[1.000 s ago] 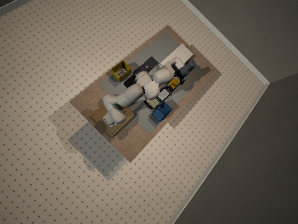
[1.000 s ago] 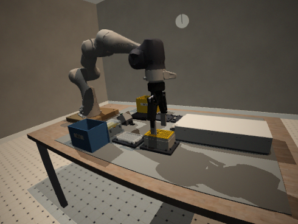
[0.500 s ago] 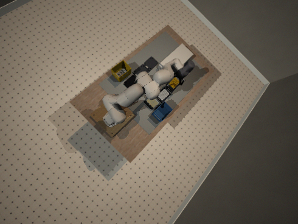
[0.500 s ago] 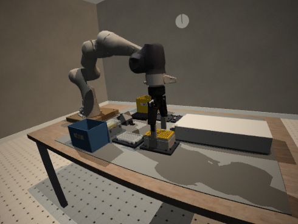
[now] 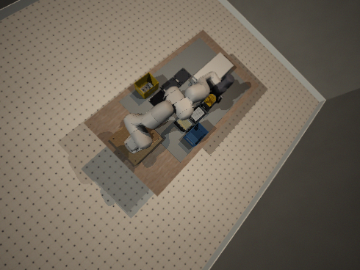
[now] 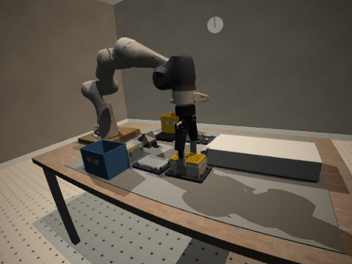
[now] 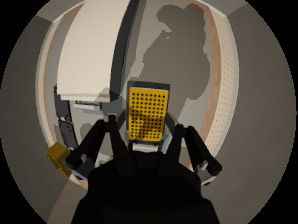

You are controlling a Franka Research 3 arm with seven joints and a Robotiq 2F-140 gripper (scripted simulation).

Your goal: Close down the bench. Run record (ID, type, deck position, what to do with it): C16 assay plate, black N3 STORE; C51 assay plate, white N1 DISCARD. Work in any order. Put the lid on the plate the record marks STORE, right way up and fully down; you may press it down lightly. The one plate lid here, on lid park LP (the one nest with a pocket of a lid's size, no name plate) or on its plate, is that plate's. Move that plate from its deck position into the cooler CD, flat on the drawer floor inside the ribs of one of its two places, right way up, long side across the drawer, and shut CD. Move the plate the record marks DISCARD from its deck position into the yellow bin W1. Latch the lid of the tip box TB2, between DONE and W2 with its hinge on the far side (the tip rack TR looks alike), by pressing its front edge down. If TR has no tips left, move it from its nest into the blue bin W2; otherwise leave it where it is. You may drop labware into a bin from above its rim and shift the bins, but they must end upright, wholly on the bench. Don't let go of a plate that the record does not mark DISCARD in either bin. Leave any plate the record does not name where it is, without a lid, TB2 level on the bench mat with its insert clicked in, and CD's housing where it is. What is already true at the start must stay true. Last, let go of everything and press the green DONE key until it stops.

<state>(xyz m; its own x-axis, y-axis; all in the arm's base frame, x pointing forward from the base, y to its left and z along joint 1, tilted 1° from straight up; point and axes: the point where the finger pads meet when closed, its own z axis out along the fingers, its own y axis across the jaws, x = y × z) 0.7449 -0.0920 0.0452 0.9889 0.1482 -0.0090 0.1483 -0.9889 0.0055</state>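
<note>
The tip rack TR lies 10 mm behind my hand, 10 mm to the right of it and 30 mm below it. Also, from my hand: cooler drawer 120 mm ahead, 200 mm to the left, 60 mm below; grey plate lid 90 mm ahead, 200 mm to the left, 50 mm below; cooler CD 170 mm ahead, 210 mm to the left, 50 mm below.
</note>
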